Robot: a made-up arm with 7 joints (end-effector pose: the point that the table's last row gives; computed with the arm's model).
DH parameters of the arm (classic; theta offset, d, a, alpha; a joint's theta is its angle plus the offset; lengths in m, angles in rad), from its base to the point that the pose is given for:
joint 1: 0 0.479 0 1.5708
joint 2: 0 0.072 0 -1.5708
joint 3: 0 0.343 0.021 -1.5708
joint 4: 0 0.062 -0.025 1.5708
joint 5: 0 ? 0 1.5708
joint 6: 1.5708 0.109 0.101 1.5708
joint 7: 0 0.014 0 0
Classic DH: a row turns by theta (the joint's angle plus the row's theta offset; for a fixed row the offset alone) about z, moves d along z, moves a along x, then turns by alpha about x.
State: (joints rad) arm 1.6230 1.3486 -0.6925 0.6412 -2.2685 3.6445 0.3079
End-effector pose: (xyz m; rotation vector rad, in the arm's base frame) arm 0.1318 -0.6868 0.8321 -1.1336 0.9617 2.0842
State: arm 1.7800 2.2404 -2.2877 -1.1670 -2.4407 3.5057 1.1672
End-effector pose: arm -0.0289 -0.5561 0.5138 2.1675 0.3103 1.5110
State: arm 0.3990 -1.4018 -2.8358 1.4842 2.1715 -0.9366 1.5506
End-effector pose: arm 0.4350 -0.2879 1.0268 -1.2749 2.3860 -0.3639
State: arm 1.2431 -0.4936 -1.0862 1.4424 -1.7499 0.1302 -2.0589
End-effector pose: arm 0.7287 0.3595 0.7971 0.2654 1.1008 -1.7111
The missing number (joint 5, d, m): 0.509
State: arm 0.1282 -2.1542 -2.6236 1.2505 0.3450 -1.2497 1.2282
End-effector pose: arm 0.6469 -0.2605 0.6594 -0.6358 -1.7800 0.1951
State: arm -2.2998 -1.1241 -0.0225 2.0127 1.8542 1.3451 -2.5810
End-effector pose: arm -0.2038 -0.1058 0.0626 2.1583 -2.1815 0.3075
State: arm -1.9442 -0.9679 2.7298 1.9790 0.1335 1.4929 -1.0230
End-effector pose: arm 0.2189 0.0019 1.0076 -1.2501 -0.9868 -2.4268
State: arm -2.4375 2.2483 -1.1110 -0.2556 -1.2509 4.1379 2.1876
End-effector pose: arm 0.4336 0.2639 -0.0858 0.4367 0.0507 -0.9995
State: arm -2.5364 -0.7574 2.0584 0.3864 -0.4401 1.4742 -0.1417
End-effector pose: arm -0.4897 -0.3258 1.1576 0.1724 -0.8414 2.1356
